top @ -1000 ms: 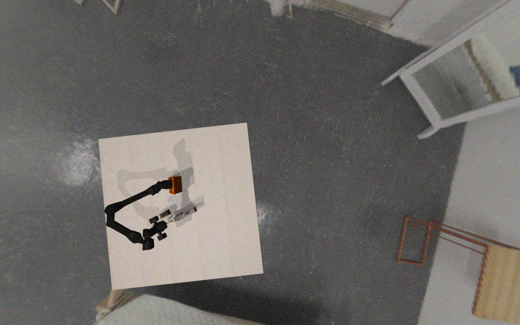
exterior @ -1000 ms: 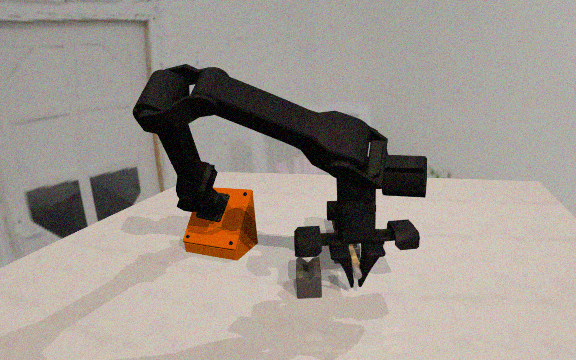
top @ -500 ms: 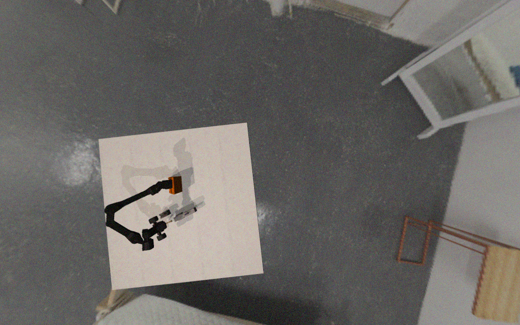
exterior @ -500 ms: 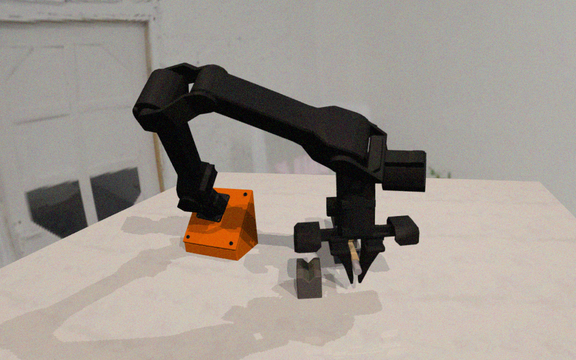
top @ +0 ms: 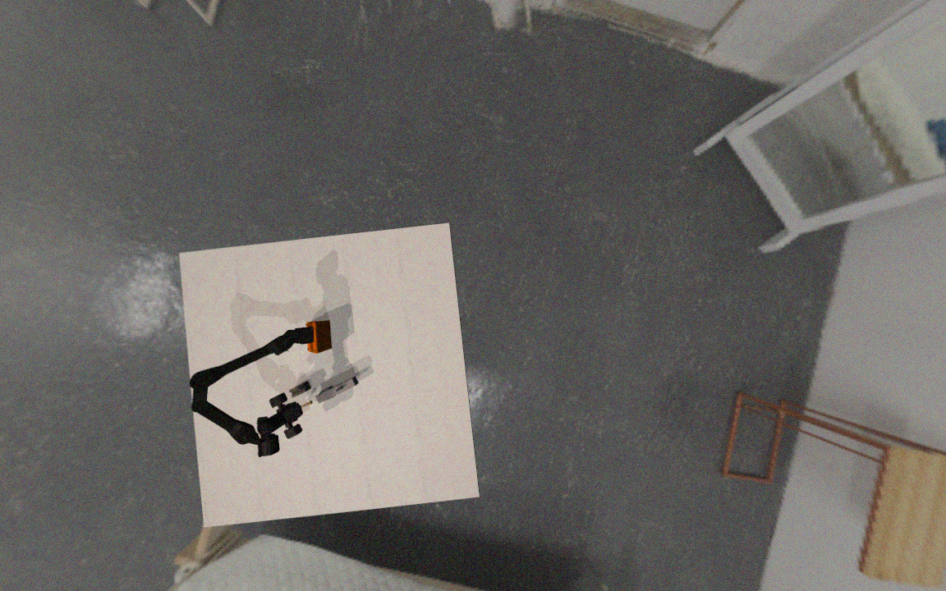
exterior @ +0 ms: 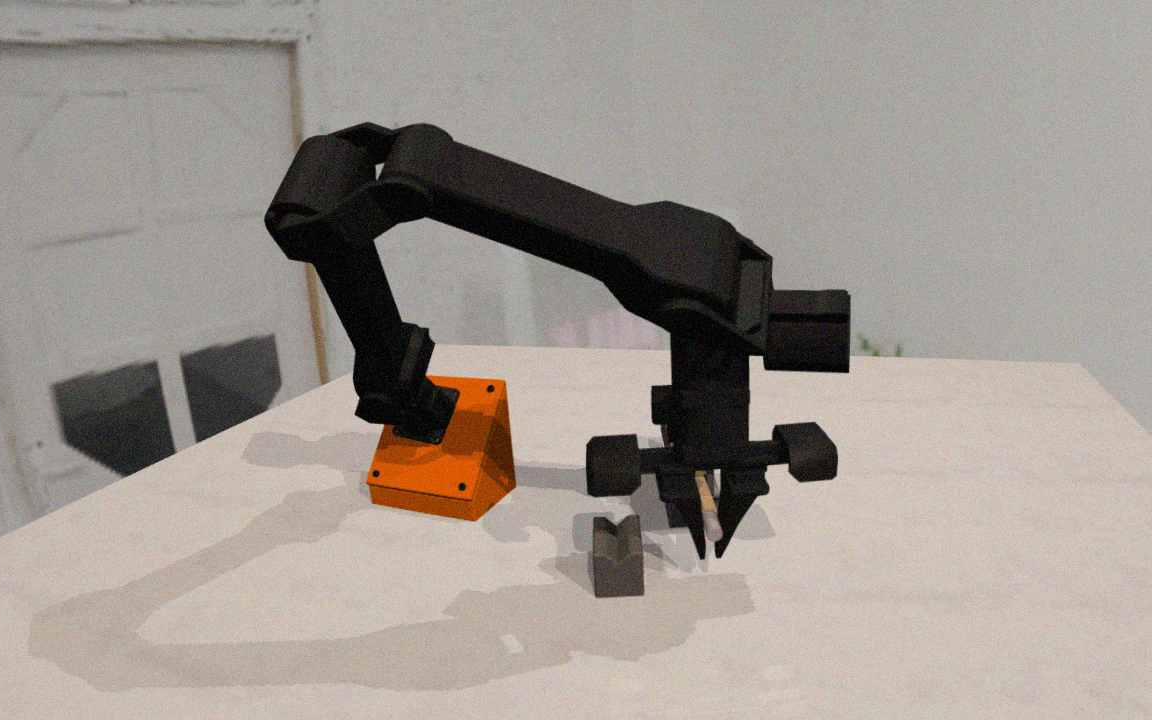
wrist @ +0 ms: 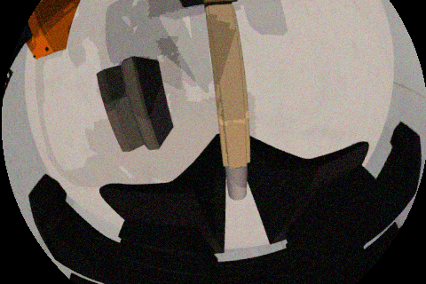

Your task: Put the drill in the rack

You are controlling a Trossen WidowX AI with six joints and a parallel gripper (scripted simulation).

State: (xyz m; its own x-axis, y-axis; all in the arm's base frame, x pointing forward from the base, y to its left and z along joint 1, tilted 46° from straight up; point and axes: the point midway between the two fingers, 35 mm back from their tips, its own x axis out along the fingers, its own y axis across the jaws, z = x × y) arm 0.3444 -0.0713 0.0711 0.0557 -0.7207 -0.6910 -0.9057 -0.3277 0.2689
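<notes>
Now: the drill 4 cm to the left of my gripper tip, 3 cm above it and 2 cm behind it. Also, from my gripper tip: grey v-notched rack 8 cm behind, 1 cm below; dark key 21 cm to the left, 10 cm behind, 2 cm above; grey housing block 18 cm to the left, 8 cm behind, 1 cm above.
</notes>
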